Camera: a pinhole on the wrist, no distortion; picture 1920 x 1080 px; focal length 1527.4 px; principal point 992.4 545.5 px. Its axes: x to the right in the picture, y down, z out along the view. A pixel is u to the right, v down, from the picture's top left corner.
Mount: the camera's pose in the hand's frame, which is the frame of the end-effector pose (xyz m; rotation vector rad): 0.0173 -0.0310 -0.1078 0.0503 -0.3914 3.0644
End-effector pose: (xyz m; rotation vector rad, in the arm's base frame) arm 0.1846 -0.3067 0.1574 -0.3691 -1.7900 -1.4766
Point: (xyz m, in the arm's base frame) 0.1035 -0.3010 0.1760
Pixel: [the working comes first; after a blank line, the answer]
In the camera's frame: -0.0428 -0.0316 0.1412

530 204
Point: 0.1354 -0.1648 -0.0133
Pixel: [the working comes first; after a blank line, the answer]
In the camera's frame: 0.1467 0.0199 0.2710

1820 658
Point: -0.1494 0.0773 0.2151
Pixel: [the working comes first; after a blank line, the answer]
In the camera's frame: -0.1294 -0.1203 0.5808

652 229
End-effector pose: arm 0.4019 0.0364 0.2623 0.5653 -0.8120 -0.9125
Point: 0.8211 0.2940 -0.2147
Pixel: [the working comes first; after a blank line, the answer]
In the camera's frame: 0.2416 0.1391 -0.5234

behind the camera
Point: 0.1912 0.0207 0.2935
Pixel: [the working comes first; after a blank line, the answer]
In the camera's frame: 0.0772 -0.0205 0.2995

1386 441
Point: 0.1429 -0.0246 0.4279
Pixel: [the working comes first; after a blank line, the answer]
In the camera's frame: 0.0138 -0.1054 0.4054

1044 148
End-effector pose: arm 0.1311 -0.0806 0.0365 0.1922 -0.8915 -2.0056
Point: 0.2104 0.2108 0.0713
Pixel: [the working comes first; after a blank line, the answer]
In the camera's frame: 0.2962 -0.0569 0.2292

outside the picture
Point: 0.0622 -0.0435 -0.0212
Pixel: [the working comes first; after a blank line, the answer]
In the camera's frame: 0.0196 0.0356 0.1285

1226 969
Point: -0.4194 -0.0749 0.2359
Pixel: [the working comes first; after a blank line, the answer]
In the camera's frame: -0.3267 0.0611 0.5509

87 715
